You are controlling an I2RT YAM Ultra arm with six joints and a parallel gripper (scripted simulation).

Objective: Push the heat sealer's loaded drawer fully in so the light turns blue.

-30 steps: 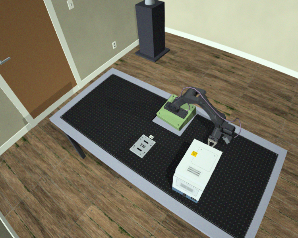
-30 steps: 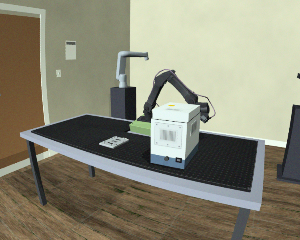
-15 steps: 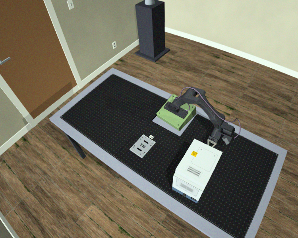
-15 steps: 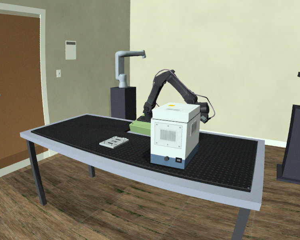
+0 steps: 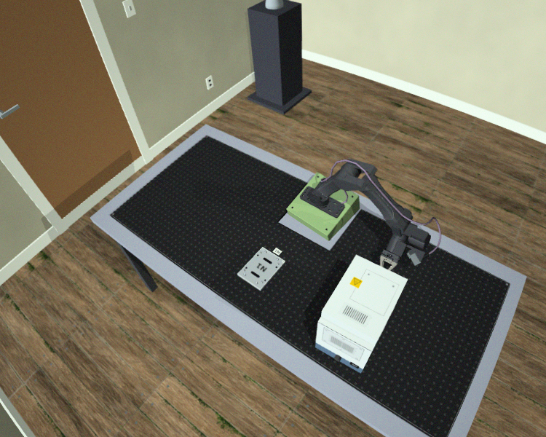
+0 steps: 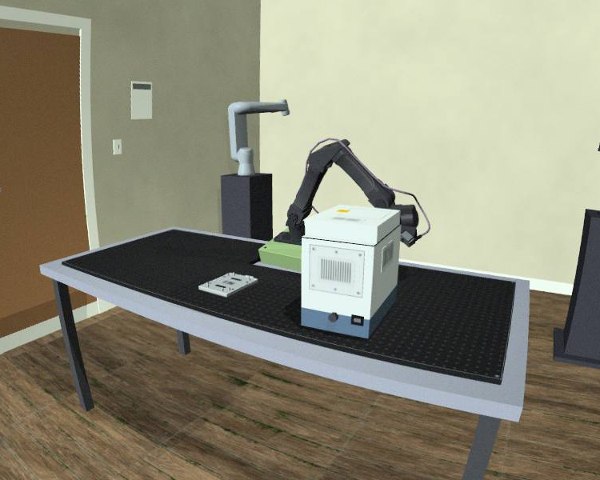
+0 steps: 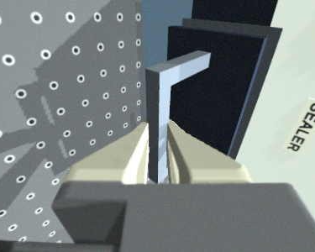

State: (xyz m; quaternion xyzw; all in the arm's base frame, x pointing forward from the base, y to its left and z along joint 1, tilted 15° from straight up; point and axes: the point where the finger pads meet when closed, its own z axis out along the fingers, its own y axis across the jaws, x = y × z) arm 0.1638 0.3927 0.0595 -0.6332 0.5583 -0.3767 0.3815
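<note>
My gripper is now 110 mm short of the sealer drawer, 10 mm to the right of it and 10 mm above it.
</note>
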